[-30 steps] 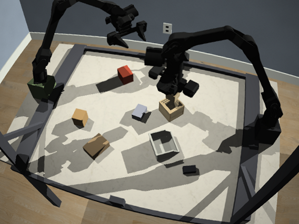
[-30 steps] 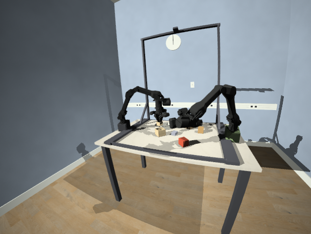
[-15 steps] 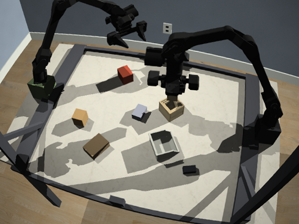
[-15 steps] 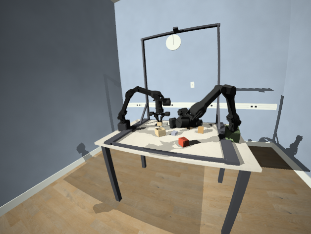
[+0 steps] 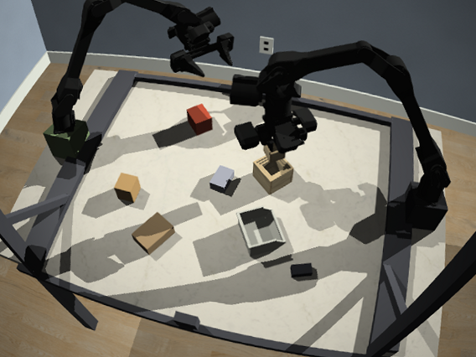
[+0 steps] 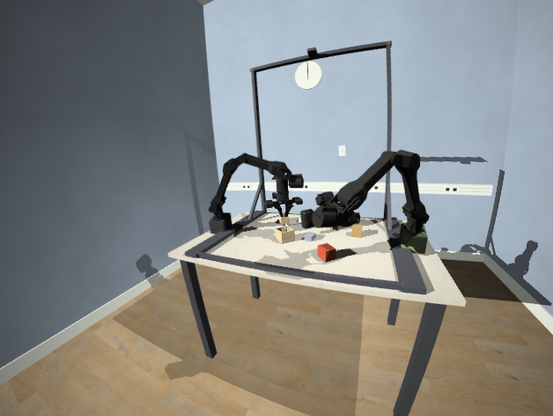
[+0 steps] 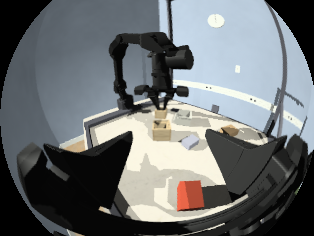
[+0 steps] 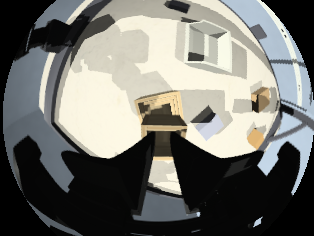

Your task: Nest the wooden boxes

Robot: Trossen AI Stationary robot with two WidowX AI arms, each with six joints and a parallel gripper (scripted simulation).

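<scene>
Right now my right hand is 130 mm above the large wooden box. Also, from my right hand: grey-blue cube 40 mm behind, 120 mm to the left, 140 mm below; then small wooden box 40 mm below; then grey open tray 170 mm behind, 10 mm to the right, 120 mm below.
</scene>
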